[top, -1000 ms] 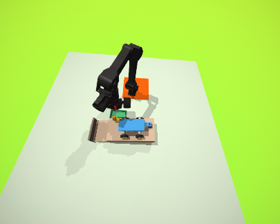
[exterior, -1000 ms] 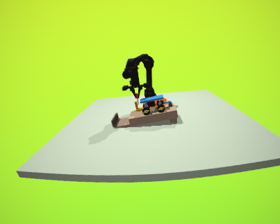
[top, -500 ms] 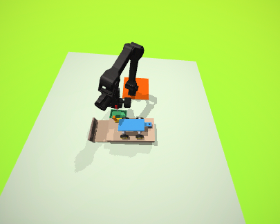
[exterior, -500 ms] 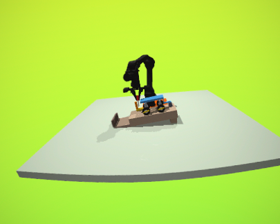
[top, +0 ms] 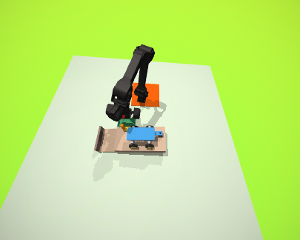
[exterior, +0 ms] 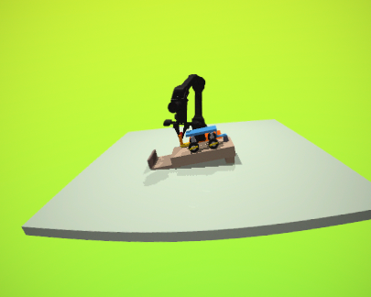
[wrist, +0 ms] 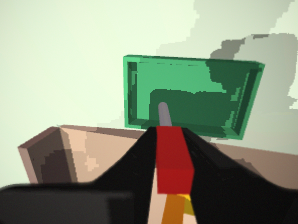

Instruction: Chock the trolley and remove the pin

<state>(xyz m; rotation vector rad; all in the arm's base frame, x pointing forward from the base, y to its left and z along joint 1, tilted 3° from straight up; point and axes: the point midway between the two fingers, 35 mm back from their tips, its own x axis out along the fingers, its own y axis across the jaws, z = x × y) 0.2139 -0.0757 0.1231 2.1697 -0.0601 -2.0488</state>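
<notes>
Now: gripper tip 1 cm to the right of the green tray and 9 cm above it. From my gripper tip the other things lie so: yellow chock (6 cm ahead, 4 cm to the left); then blue trolley (11 cm ahead, 13 cm to the left, 3 cm above); then red-headed stop pin (right at my gripper tip).
</notes>
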